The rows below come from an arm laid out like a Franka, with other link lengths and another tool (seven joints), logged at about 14 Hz.
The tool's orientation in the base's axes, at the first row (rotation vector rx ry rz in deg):
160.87, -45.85, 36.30
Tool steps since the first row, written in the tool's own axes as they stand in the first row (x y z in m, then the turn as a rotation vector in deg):
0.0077, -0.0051, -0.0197, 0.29, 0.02, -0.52
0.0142, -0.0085, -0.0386, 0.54, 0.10, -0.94
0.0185, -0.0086, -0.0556, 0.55, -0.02, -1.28
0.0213, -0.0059, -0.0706, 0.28, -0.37, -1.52
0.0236, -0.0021, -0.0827, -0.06, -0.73, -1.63
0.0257, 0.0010, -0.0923, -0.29, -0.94, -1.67
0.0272, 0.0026, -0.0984, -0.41, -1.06, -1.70
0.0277, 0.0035, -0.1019, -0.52, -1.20, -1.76
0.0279, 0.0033, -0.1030, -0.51, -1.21, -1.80
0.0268, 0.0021, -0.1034, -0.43, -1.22, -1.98
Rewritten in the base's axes. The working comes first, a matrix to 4 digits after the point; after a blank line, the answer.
The tool's axes in the first row as the columns of a matrix, in the base's axes (used below as rounded here):
0.7679, -0.5331, 0.3551
-0.4680, -0.8455, -0.2572
0.4374, 0.0313, -0.8987

0.0016, 0.0058, 0.0209, 0.03, -0.02, 0.59
0.0017, 0.0105, 0.0406, 0.03, -0.10, 1.08
-0.0010, 0.0129, 0.0578, -0.02, 0.09, 1.39
-0.0056, 0.0132, 0.0726, -0.13, 0.57, 1.48
-0.0101, 0.0120, 0.0846, -0.24, 1.06, 1.42
-0.0136, 0.0109, 0.0942, -0.31, 1.36, 1.34
-0.0154, 0.0104, 0.1004, -0.35, 1.53, 1.32
-0.0168, 0.0103, 0.1038, -0.38, 1.71, 1.32
-0.0169, 0.0106, 0.1049, -0.39, 1.72, 1.36
-0.0173, 0.0123, 0.1047, -0.38, 1.74, 1.55

